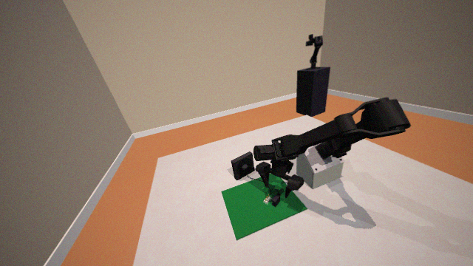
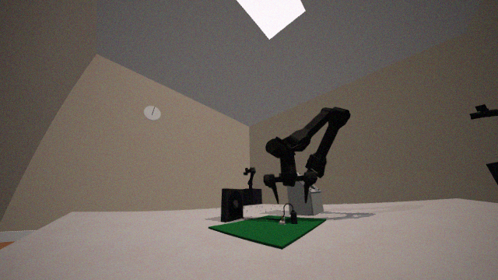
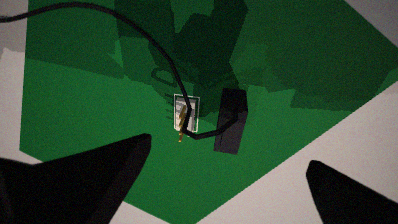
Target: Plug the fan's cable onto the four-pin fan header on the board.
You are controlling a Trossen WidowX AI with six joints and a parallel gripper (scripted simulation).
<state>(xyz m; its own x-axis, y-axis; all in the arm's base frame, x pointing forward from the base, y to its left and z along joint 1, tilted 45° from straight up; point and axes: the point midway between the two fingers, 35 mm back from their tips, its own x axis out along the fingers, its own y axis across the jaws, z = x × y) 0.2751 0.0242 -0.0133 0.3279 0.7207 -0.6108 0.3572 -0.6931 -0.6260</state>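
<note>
Right now my gripper tip is 4 cm above the black plug and 1 cm short of it. The rest, counted from my gripper tip: black fan 22 cm to the right, 3 cm ahead; then board 8 cm below, 5 cm to the right, 5 cm ahead.
</note>
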